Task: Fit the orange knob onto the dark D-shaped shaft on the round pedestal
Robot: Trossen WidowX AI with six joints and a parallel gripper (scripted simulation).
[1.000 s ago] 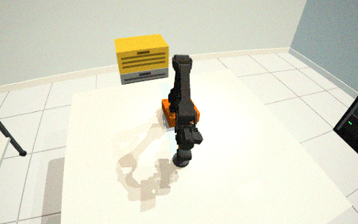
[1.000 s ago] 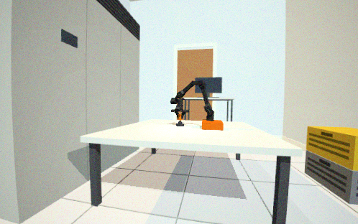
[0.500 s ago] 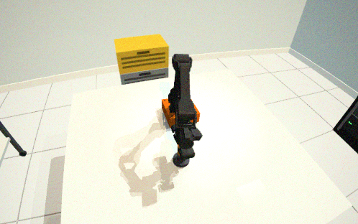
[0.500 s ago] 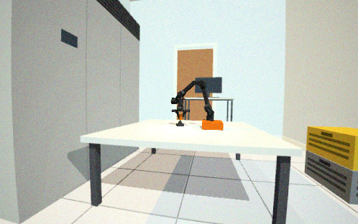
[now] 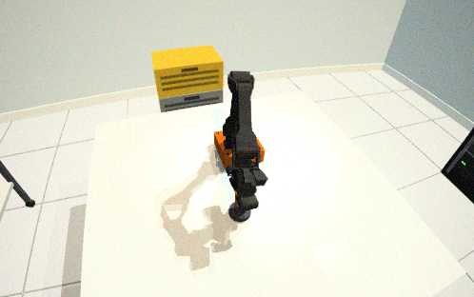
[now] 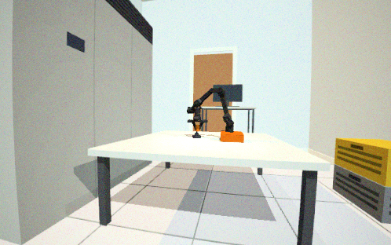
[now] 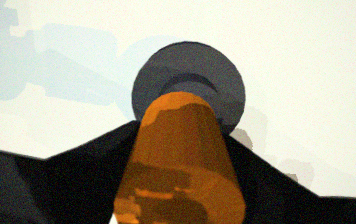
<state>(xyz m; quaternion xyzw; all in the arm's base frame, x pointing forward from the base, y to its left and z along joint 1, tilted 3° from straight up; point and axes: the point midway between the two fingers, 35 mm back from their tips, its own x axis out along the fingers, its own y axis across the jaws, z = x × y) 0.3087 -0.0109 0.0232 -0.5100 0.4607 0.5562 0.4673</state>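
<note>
The round pedestal lies 40 mm below my gripper tip and 10 mm ahead of it. Round my gripper tip: orange knob (20 mm above).
</note>
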